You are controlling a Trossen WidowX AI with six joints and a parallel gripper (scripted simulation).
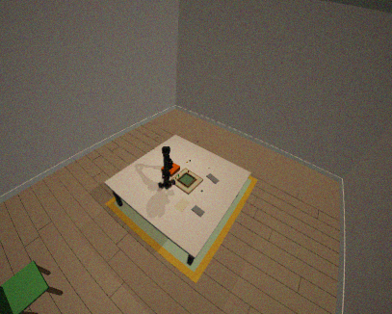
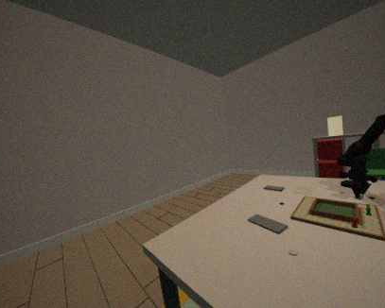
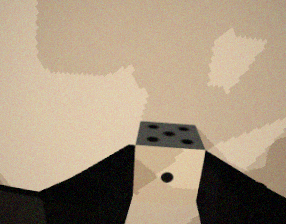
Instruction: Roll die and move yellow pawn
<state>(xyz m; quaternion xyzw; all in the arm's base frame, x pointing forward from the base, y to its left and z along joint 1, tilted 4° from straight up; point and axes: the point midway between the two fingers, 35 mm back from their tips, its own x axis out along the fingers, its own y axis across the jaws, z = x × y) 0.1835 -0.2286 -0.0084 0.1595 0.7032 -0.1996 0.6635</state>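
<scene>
Right now the yellow pawn is 3 cm behind my gripper tip, 17 cm to the left of it and 2 cm above it. Also, from my gripper tip: green felt tray (9 cm ahead, 24 cm to the left); then white die (right at my gripper tip); then green pawn (3 cm behind, 22 cm to the left, 2 cm above).
</scene>
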